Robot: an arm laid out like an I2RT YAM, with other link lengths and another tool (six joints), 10 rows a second.
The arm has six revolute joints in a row. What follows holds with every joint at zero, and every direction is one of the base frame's.
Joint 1 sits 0.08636 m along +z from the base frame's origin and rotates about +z.
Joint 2 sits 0.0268 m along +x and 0.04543 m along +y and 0.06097 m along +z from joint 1 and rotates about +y.
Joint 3 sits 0.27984 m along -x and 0.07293 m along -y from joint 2 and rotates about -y.
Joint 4 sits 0.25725 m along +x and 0.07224 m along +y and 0.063 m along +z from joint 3 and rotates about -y.
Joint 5 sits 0.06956 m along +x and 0.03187 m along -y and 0.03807 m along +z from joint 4 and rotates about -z.
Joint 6 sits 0.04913 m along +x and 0.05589 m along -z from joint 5 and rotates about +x.
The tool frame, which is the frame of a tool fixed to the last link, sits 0.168 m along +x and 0.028 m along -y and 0.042 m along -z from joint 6; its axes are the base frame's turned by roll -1.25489, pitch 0.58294 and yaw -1.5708 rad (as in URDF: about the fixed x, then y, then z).
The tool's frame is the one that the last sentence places.
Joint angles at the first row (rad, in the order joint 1, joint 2, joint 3, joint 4, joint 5, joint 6):
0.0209 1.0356 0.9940 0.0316 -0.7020 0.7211
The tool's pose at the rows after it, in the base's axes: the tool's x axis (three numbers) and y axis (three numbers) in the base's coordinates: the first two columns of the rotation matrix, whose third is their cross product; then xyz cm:
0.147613 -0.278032 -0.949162 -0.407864 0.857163 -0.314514 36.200 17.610 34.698
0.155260 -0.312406 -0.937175 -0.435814 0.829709 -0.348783 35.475 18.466 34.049
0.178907 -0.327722 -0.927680 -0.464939 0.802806 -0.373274 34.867 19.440 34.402
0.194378 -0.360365 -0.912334 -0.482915 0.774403 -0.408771 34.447 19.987 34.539
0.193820 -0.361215 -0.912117 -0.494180 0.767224 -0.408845 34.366 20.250 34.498
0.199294 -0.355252 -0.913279 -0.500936 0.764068 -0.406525 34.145 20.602 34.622
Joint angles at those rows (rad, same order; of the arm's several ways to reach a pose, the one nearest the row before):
0.0735 1.0375 0.9971 -0.0688 -0.6725 0.6107
0.1062 1.0385 1.0074 -0.1161 -0.6669 0.5585
0.1334 1.0459 1.0352 -0.1493 -0.6765 0.5244
0.1576 1.0584 1.0750 -0.2085 -0.6713 0.4718
0.1625 1.0668 1.0844 -0.2184 -0.6775 0.4669
0.1716 1.0646 1.0830 -0.2133 -0.6792 0.4717

